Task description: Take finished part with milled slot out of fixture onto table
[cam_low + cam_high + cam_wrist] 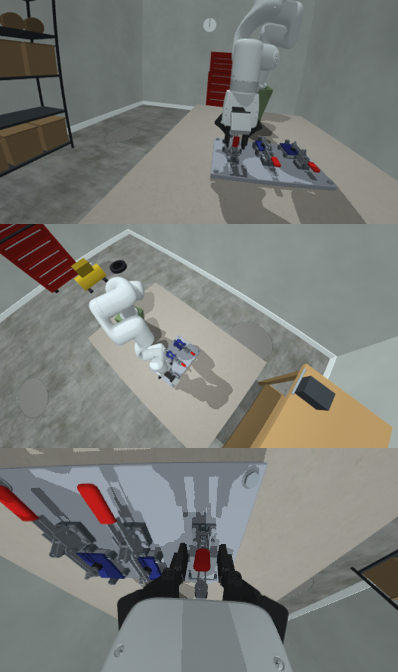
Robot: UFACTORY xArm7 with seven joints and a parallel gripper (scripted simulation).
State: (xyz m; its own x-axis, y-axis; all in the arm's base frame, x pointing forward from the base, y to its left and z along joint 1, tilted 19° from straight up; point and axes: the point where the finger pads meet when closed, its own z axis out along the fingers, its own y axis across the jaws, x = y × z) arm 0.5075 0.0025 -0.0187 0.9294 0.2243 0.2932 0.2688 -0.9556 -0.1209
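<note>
My gripper is now 9 cm past the finished grey part, 3 cm to the left of it and 5 cm above it. The rest, counted from my hand: grey fixture plate (6 cm behind, 10 cm to the left, 7 cm below).
</note>
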